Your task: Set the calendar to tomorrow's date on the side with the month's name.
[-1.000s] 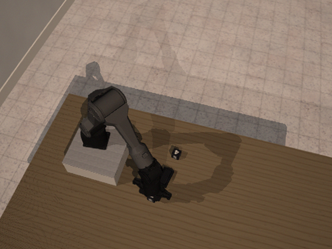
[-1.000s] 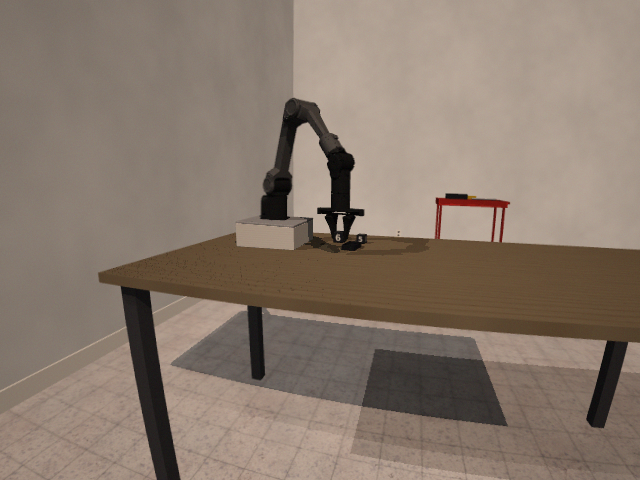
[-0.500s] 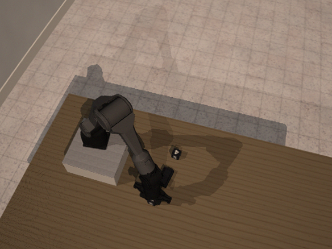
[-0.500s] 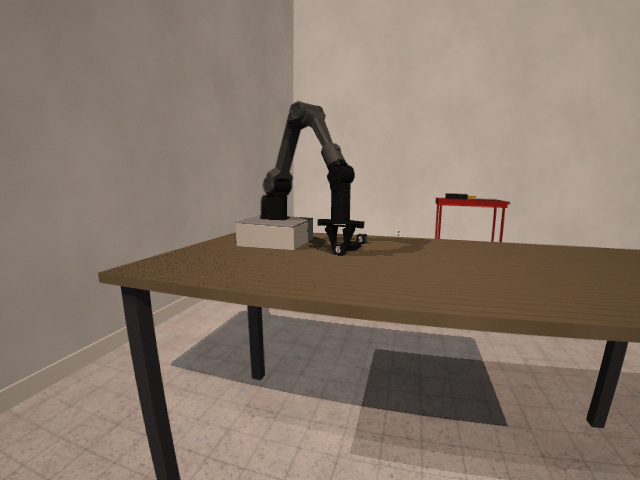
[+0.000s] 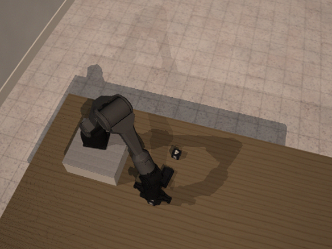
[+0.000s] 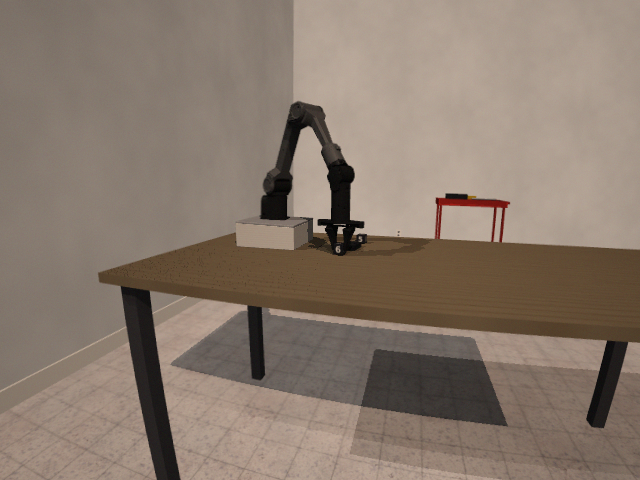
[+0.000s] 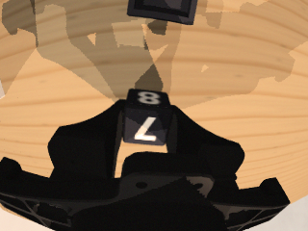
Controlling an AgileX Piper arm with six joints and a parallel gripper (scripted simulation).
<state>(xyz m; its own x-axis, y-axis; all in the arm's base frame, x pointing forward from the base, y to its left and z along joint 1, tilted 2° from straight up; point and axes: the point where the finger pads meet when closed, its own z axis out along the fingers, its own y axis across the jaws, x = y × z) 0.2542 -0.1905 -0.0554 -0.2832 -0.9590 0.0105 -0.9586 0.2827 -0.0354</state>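
The black number cube lies right at my hand. Also, from my hand: tray 30 mm ahead, 110 mm to the left, 10 mm below.
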